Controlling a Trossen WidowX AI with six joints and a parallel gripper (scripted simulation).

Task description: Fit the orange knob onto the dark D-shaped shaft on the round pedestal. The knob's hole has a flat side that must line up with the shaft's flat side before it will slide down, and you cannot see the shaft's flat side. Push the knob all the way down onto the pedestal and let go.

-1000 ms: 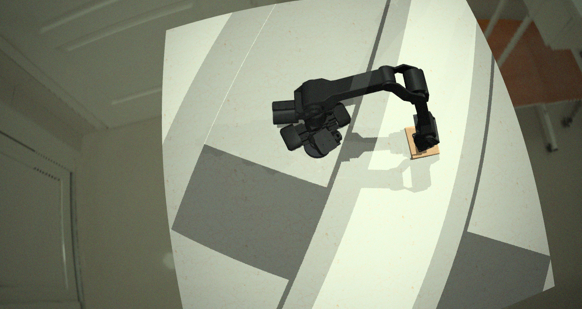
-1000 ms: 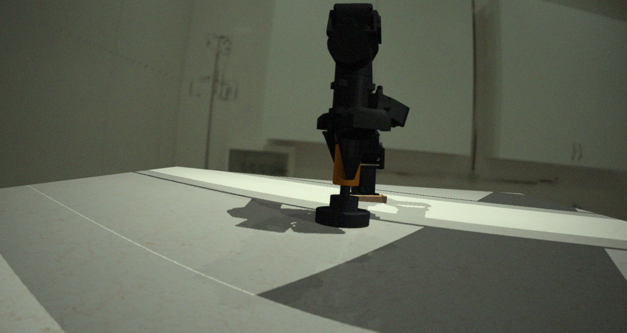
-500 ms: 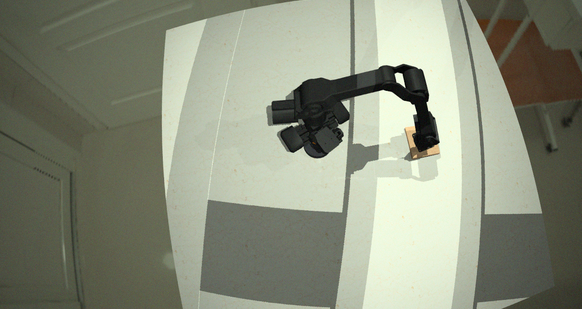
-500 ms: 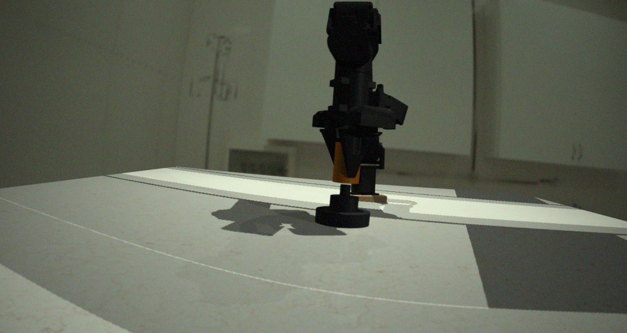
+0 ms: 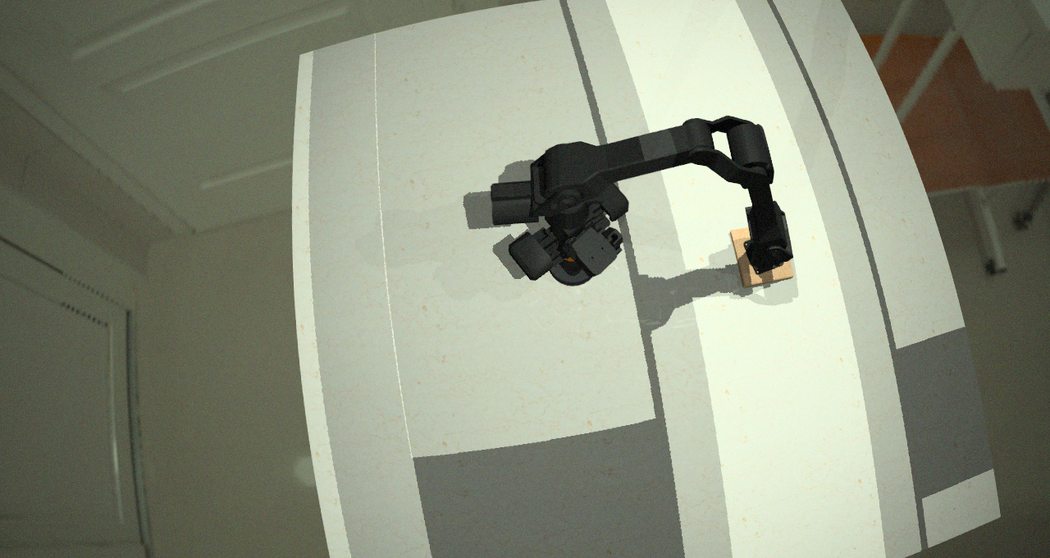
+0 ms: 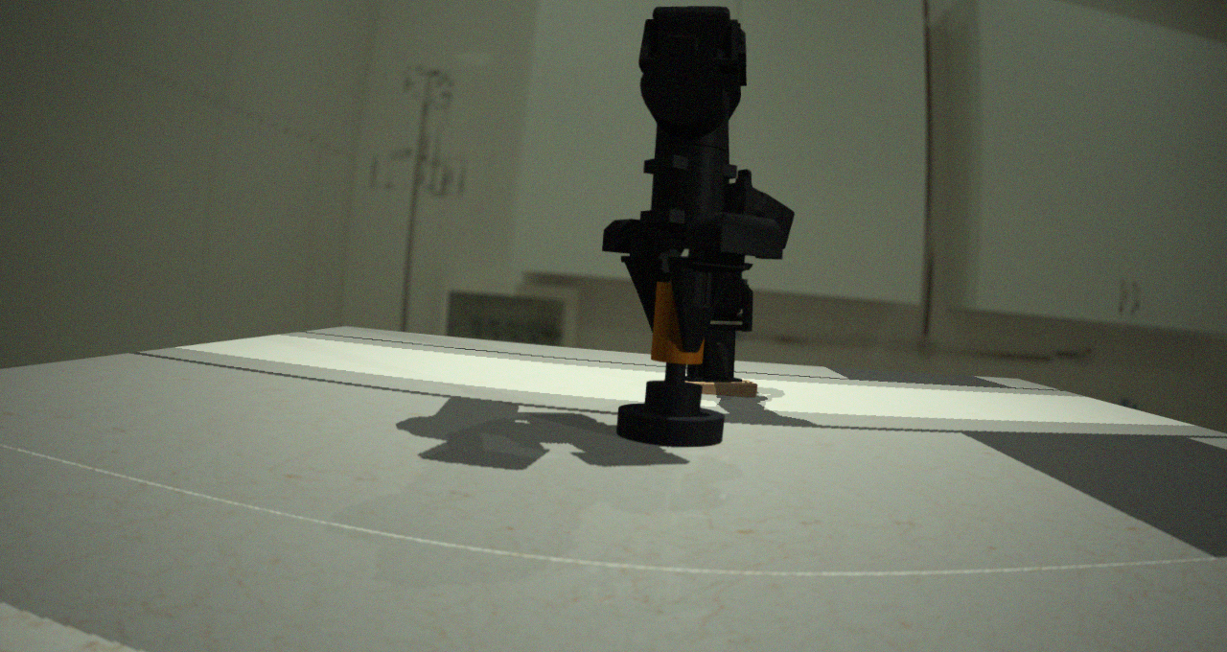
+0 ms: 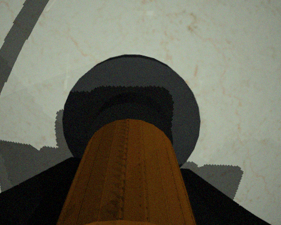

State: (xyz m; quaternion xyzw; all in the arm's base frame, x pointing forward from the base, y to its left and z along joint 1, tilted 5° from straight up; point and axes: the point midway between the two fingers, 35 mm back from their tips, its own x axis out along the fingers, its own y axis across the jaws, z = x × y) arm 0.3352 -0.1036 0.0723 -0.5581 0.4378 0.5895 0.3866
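My gripper tip is 20 mm below the orange knob. The rest, counted from my gripper tip: pedestal 40 mm below.
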